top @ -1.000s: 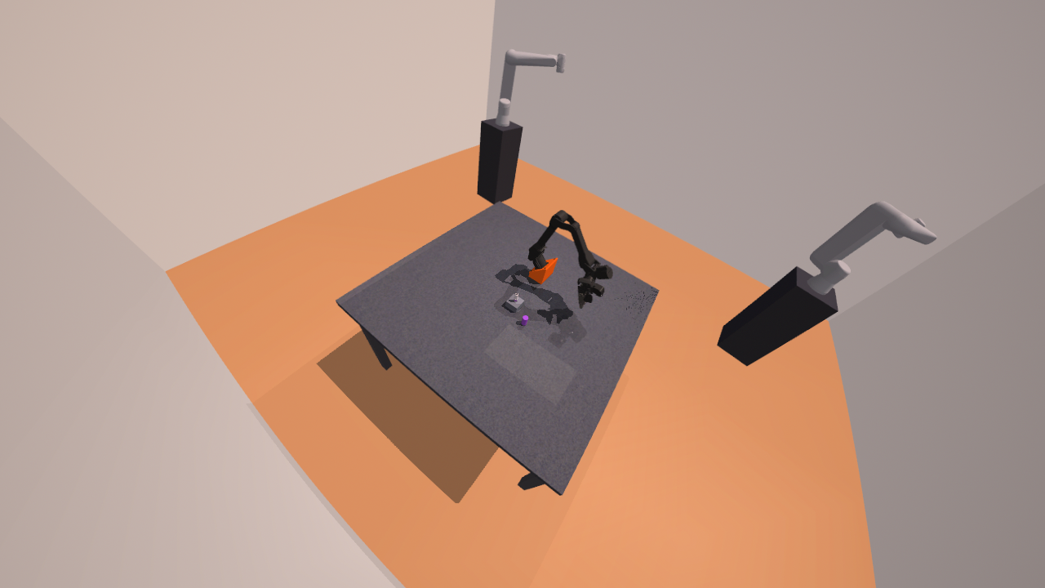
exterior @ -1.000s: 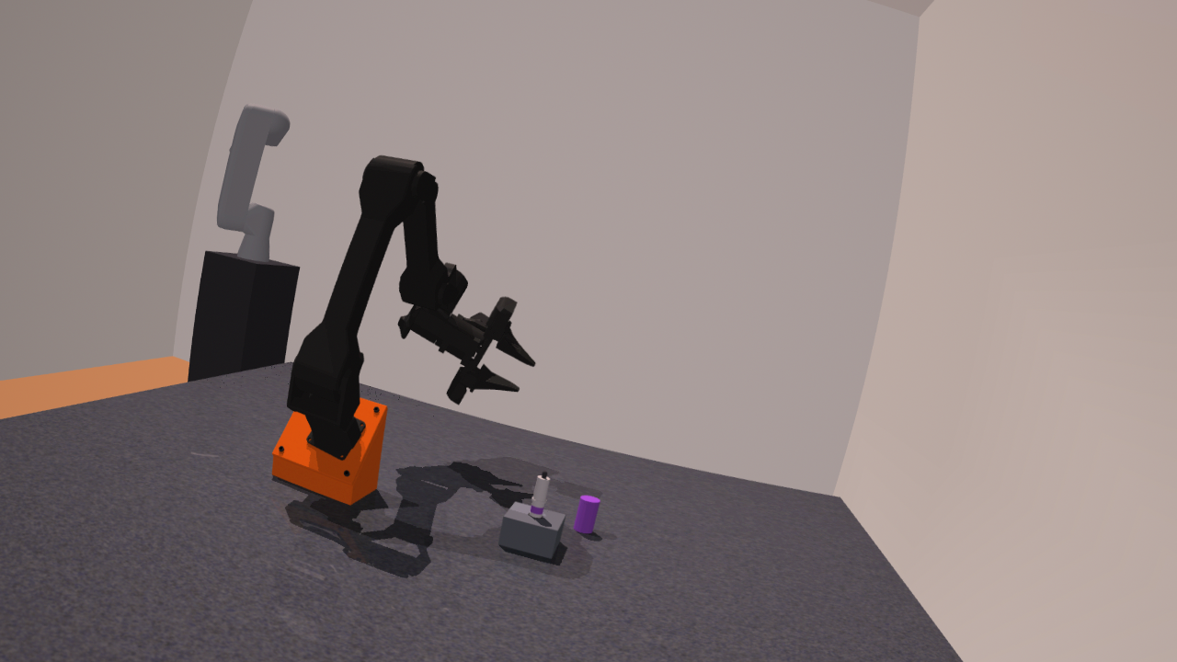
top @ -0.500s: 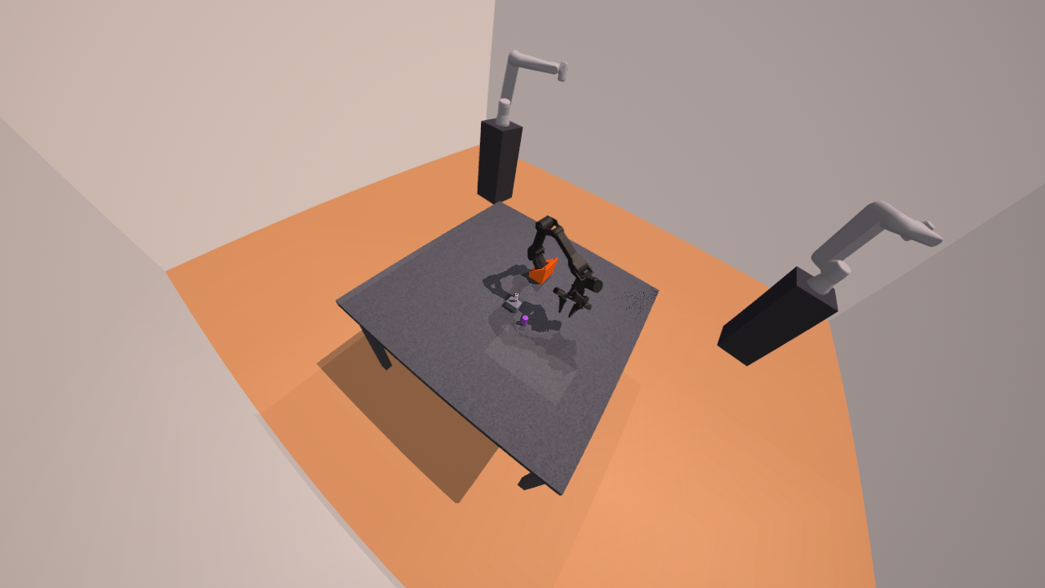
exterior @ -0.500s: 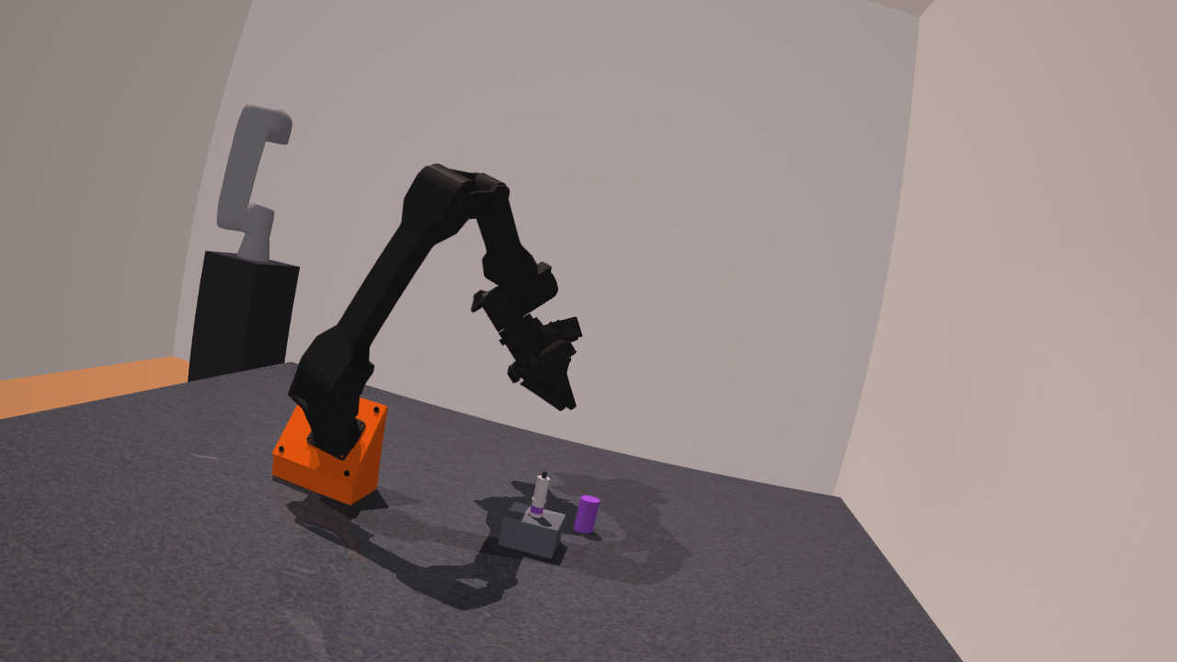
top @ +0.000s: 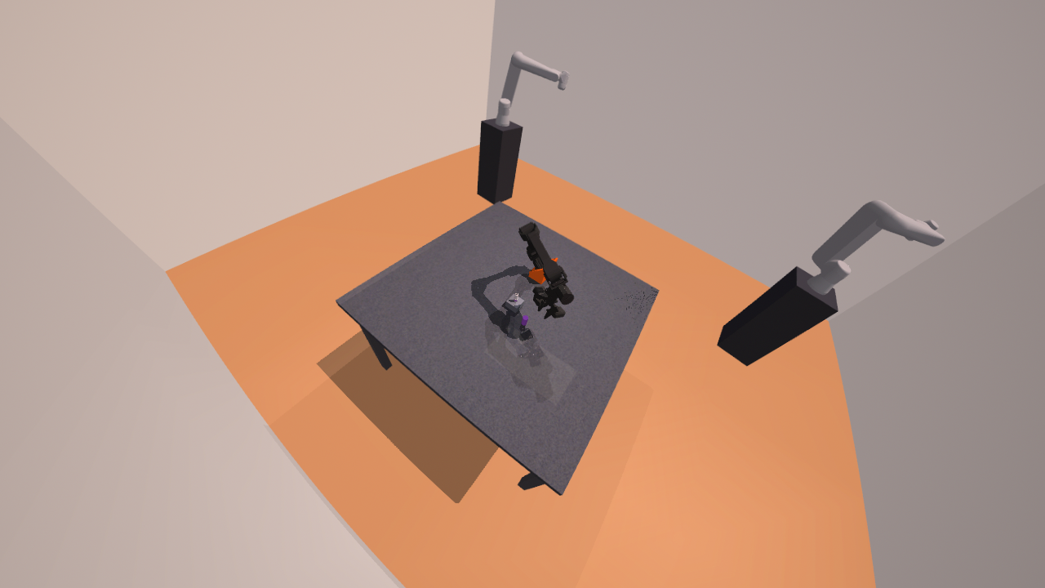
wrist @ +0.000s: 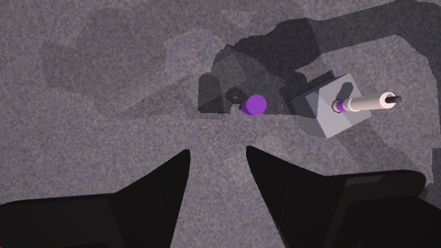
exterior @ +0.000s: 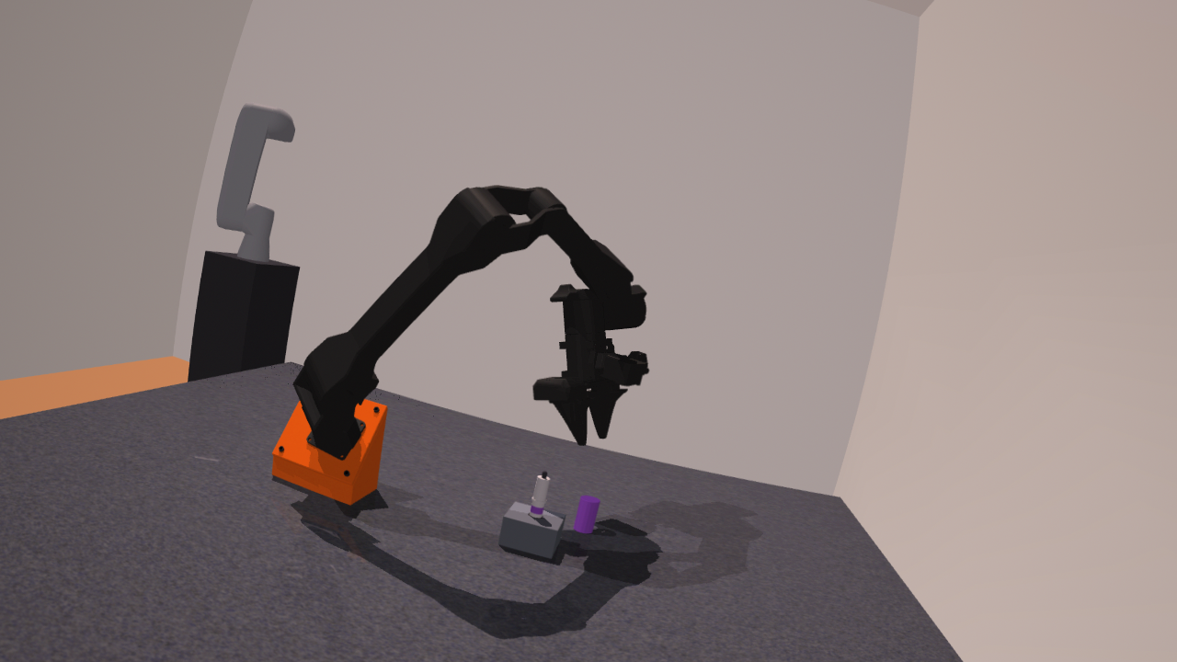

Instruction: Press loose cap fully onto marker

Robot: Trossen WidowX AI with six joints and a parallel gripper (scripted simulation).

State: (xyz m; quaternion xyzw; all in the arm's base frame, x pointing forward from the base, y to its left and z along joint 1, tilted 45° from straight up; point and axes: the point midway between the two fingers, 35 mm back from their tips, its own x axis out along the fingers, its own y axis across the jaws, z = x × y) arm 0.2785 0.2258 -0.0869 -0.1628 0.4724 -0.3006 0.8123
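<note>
Now: gripper tip 3 cm short of the purple cap, 6 cm to the left of it and 9 cm above it. From my gripper tip the other things lie so: grey holder block: 2 cm behind, 17 cm to the right, 9 cm below.
</note>
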